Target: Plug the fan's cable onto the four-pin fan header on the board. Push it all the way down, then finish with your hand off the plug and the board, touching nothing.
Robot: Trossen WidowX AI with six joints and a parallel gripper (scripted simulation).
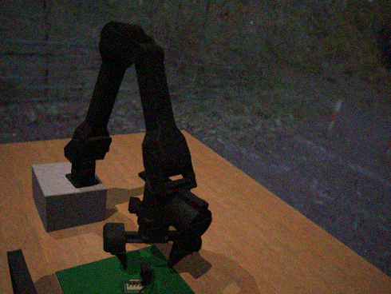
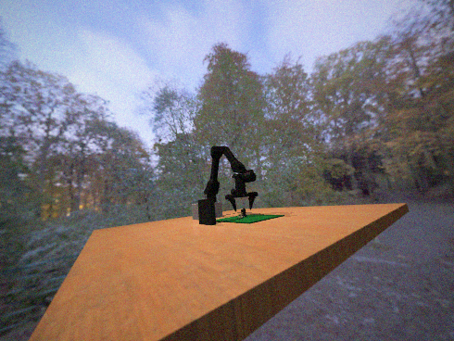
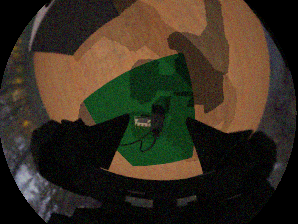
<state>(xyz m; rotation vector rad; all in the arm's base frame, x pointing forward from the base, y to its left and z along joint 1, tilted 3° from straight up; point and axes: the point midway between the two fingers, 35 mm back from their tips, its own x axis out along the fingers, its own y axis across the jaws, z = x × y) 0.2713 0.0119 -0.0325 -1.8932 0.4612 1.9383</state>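
Now: gripper tip 10 mm above the fan plug. Round my gripper tip: fan body: 240 mm to the right, 20 mm behind, 20 mm above; then four-pin fan header: 40 mm to the right, 40 mm below, 10 mm ahead; then green board: 60 mm to the right, 60 mm ahead, 50 mm below.
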